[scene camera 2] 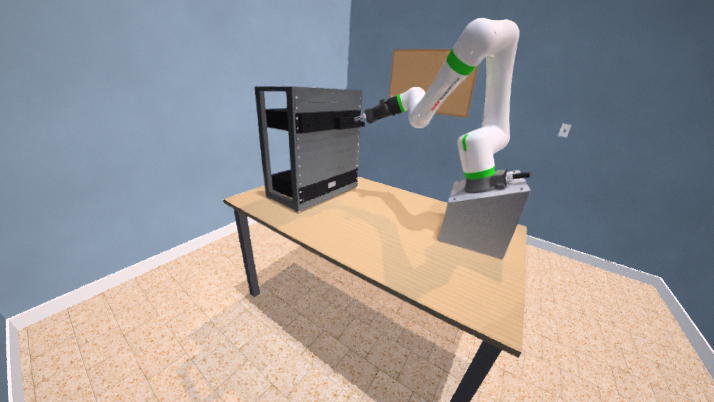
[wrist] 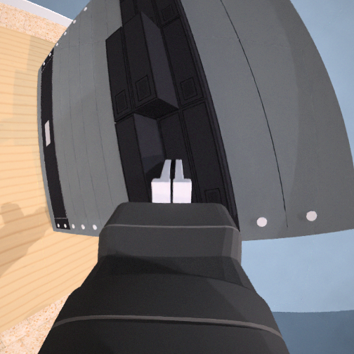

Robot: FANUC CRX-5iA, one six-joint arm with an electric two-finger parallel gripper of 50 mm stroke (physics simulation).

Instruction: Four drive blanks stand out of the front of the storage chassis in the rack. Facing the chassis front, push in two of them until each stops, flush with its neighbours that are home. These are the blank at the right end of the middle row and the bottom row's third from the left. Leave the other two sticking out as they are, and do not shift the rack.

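The storage chassis is the black unit high in the rack. In the wrist view its rows run up the picture, bottom row left, right end nearest the gripper. The middle row's right-end blank is sunk behind the bottom row's right-end blank and looks about level with the top-row blank. The bottom row's third-from-left blank stands out. The middle row's third-from-left blank also stands out. My gripper is shut and empty, tips at the middle row's right-end blank; contact cannot be told.
The rack stands upright on the table. Grey panels lie above and below the chassis. A black unit with a white label sits low in the rack. The arm's grey pedestal stands at the table's other end.
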